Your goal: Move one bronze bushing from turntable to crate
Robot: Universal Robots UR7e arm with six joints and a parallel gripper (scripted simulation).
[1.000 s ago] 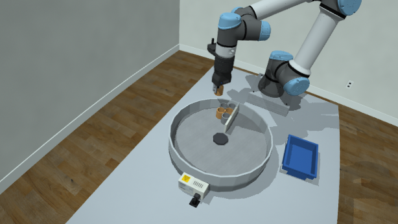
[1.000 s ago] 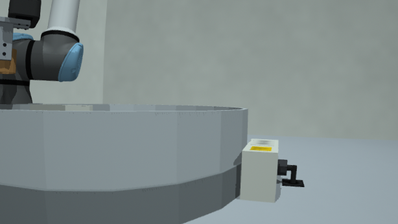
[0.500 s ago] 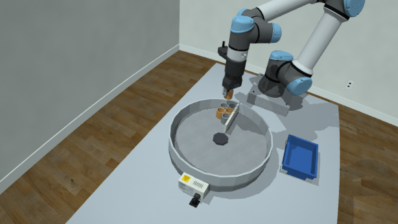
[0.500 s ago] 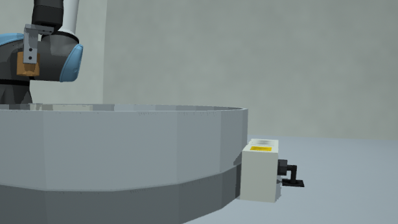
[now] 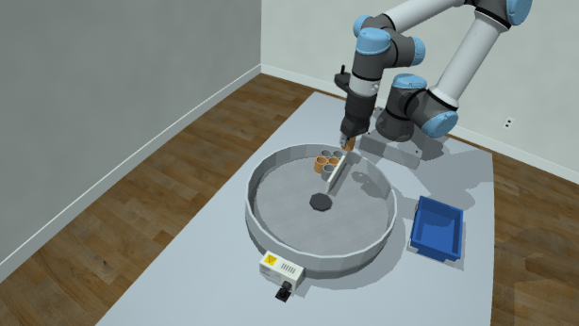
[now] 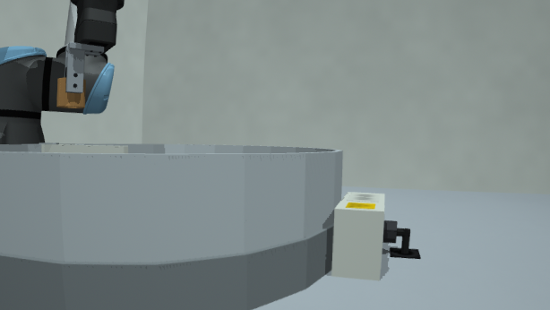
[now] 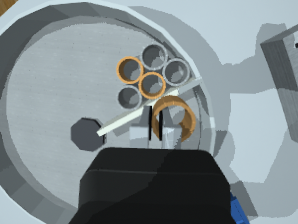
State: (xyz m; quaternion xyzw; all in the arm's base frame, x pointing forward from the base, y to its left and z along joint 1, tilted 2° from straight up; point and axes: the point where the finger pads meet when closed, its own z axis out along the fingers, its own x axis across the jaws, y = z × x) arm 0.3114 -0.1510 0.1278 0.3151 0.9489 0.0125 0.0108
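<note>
My hand is 34 cm to the right of the blue crate, 17 cm above it and 8 cm short of it. Round my hand: round grey turntable 14 cm below, 14 cm ahead, 2 cm to the right.
</note>
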